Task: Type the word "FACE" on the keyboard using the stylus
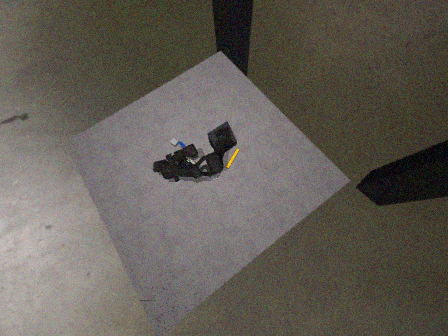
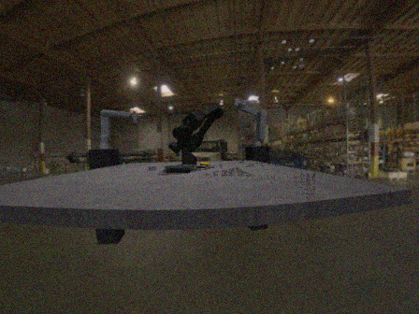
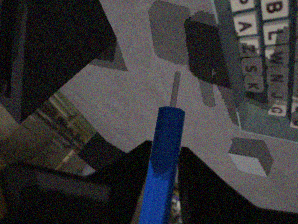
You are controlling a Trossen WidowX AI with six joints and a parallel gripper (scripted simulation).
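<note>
My gripper tip is now 15 cm short of the dark flat object, 9 cm above it and 2 cm to the right of it. Also, from my gripper tip: light block: 14 cm to the right, 9 cm below, 2 cm ahead; blue stylus: 1 cm to the left, 1 cm below.
</note>
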